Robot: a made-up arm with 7 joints.
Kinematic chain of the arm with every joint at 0, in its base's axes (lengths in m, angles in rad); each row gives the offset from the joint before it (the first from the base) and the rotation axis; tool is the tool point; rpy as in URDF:
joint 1: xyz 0 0 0.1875 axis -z
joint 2: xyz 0 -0.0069 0.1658 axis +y
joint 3: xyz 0 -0.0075 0.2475 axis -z
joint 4: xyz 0 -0.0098 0.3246 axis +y
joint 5: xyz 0 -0.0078 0.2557 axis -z
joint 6: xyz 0 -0.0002 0.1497 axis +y
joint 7: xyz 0 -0.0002 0.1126 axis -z
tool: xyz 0 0 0 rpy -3.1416 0 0
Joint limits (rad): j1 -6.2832..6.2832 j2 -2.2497..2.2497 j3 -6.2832..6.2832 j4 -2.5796..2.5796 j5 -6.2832..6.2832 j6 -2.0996..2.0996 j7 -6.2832..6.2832
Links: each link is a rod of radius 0.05 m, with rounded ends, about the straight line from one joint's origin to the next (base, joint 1, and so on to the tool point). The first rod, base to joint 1, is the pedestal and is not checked.
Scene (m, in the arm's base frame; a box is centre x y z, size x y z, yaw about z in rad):
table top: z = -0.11
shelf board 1: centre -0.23 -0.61 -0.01 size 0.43 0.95 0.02 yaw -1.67
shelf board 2: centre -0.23 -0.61 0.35 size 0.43 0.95 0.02 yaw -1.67
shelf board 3: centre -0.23 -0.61 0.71 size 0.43 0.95 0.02 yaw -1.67
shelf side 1: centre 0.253 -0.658 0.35 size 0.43 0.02 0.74 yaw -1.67
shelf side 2: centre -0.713 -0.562 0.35 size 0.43 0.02 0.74 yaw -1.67
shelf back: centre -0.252 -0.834 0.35 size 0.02 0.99 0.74 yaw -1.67
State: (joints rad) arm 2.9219 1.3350 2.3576 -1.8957 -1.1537 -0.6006 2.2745
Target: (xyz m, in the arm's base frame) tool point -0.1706 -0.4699 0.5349
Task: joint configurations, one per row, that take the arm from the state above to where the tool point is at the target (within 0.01 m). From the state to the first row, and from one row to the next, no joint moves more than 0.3 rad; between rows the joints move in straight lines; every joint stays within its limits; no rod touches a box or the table.
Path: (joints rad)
1: 3.0881 1.2897 2.4651 -2.0828 -1.1212 -0.6077 2.2745
2: 3.2543 1.2443 2.5726 -2.2699 -1.0888 -0.6148 2.2745
3: 3.2567 1.1689 2.3406 -2.3000 -1.0969 -0.6988 2.2745
4: 3.2591 1.0935 2.1087 -2.3301 -1.1051 -0.7828 2.2745
5: 3.2616 1.0181 1.8768 -2.3602 -1.1132 -0.8668 2.2745
6: 3.2640 0.9427 1.6449 -2.3903 -1.1214 -0.9508 2.2745
7: 3.0848 0.9292 1.7401 -2.2103 -1.1452 -0.8587 2.2745
8: 2.9056 0.9157 1.8353 -2.0303 -1.1691 -0.7665 2.2745

